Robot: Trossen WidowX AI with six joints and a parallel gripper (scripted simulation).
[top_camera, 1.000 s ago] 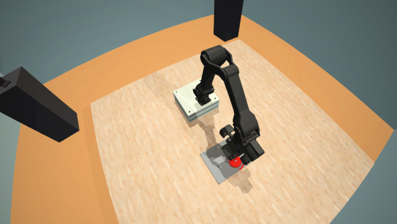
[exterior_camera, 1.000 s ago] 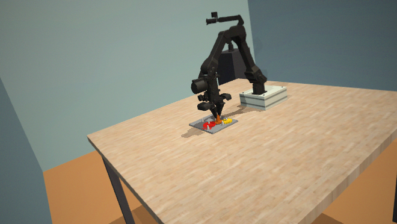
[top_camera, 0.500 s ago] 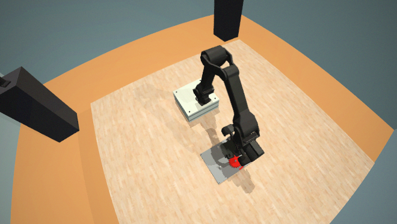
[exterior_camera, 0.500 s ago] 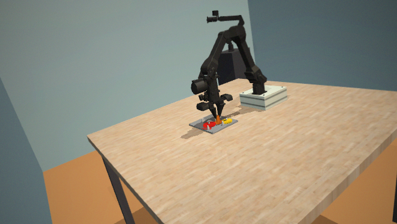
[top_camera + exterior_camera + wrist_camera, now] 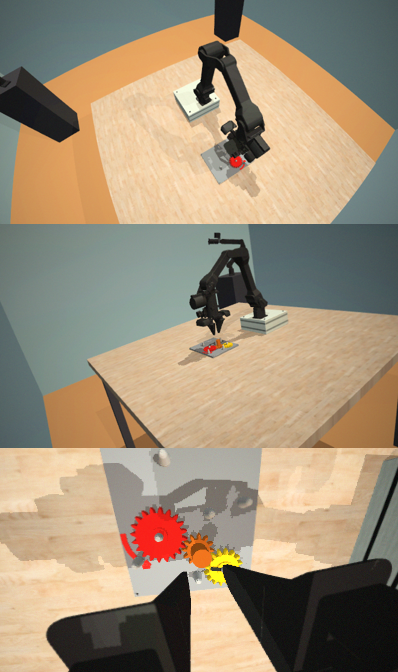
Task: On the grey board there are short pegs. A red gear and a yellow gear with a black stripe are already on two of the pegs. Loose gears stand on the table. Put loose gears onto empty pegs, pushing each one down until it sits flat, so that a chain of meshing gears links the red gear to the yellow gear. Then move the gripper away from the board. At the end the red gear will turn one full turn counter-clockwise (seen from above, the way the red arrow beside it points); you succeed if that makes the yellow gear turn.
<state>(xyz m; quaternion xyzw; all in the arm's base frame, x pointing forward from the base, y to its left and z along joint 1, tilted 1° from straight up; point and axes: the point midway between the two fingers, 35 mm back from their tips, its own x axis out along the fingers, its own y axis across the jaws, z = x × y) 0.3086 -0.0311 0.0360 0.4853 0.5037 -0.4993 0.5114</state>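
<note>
The orange gear is 60 mm below my gripper tip. The rest, counted from my gripper tip: red arrow: 70 mm below, 70 mm ahead; red gear: 70 mm below, 40 mm ahead, 20 mm to the right.
</note>
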